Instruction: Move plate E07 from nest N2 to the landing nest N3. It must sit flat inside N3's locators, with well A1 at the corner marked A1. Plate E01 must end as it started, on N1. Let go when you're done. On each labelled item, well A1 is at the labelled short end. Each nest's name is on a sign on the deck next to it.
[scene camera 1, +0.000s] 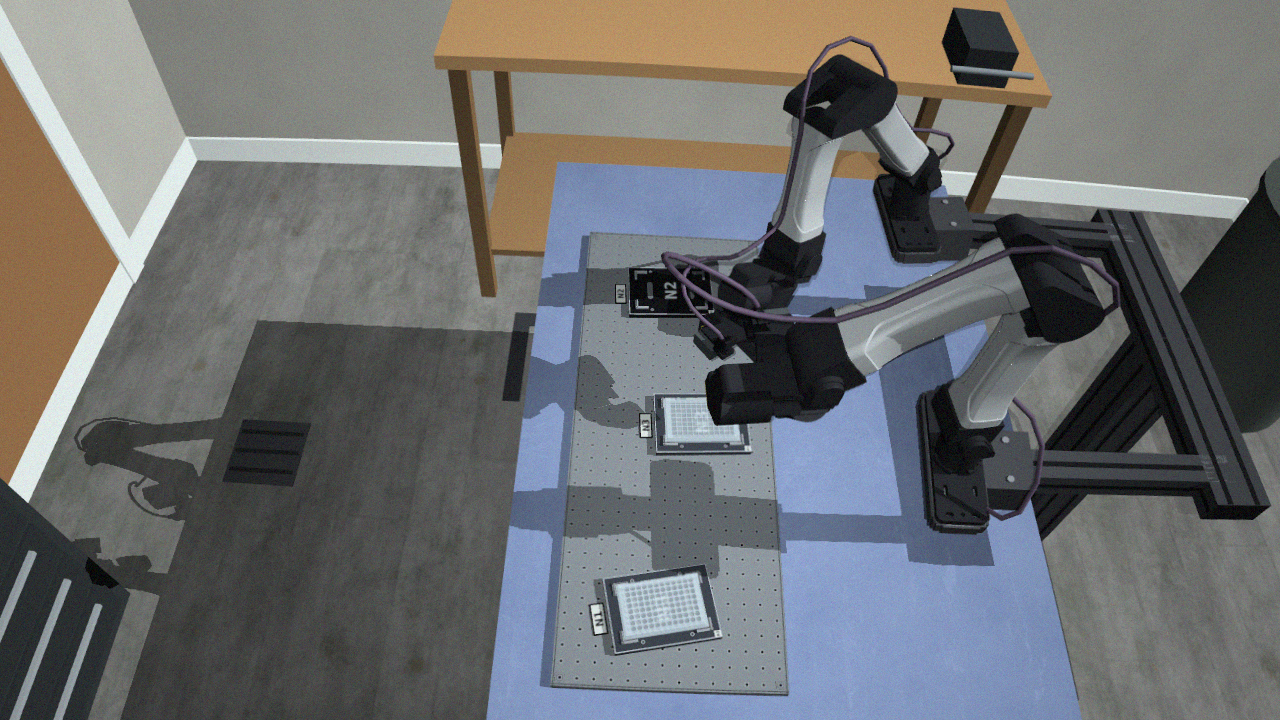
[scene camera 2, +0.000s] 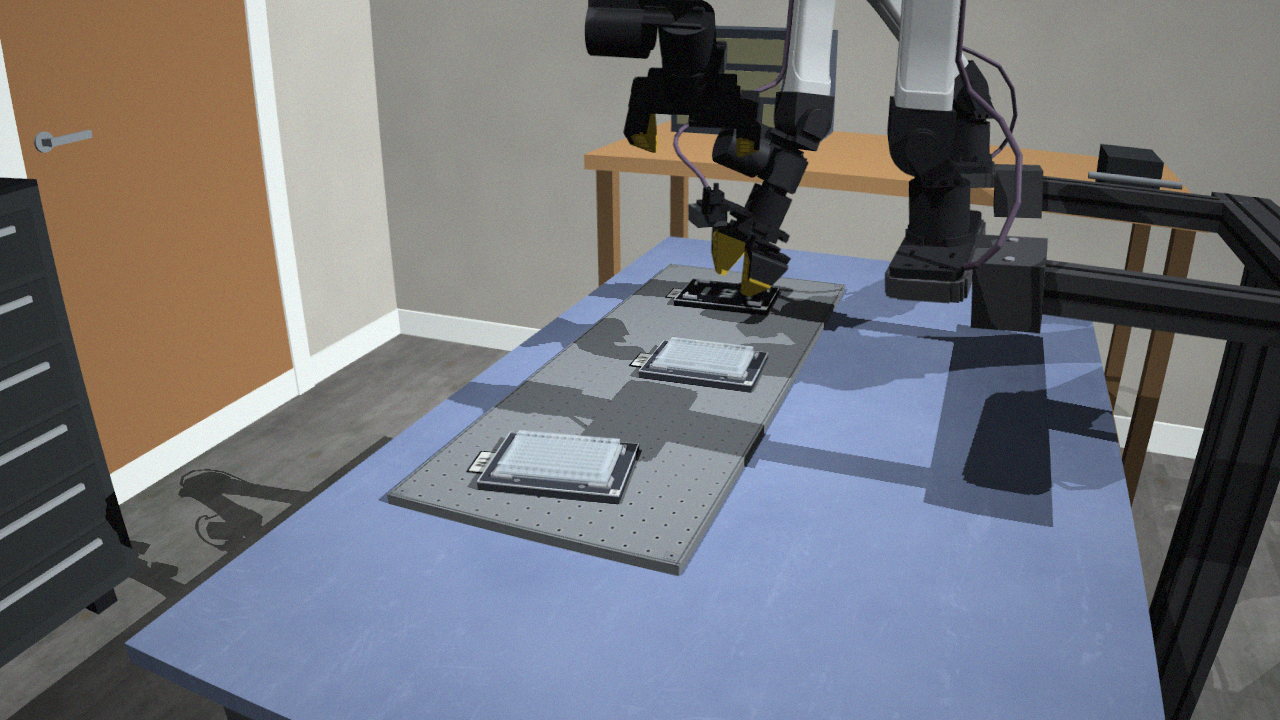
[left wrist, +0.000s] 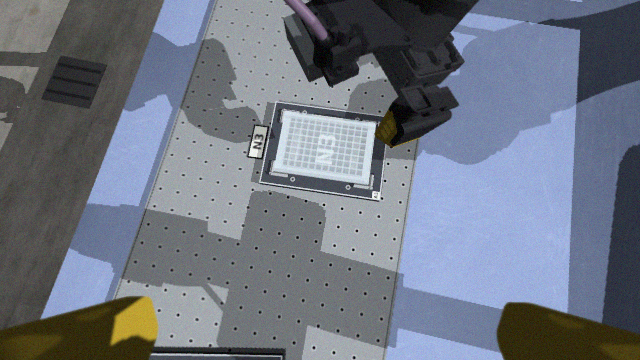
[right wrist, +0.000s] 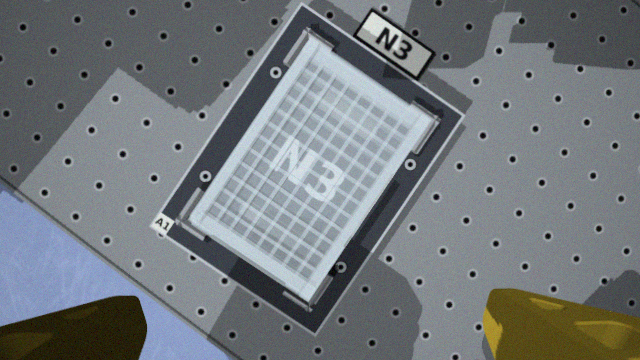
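Left gripper (scene camera 2: 696, 150) visible; the left wrist view also shows my left gripper (left wrist: 326, 314). My right gripper (scene camera 2: 731, 284) is visible as well, with further views of the right gripper at (left wrist: 357, 95) and (right wrist: 316, 309). A nest N2 (scene camera 2: 693, 289) is in sight.
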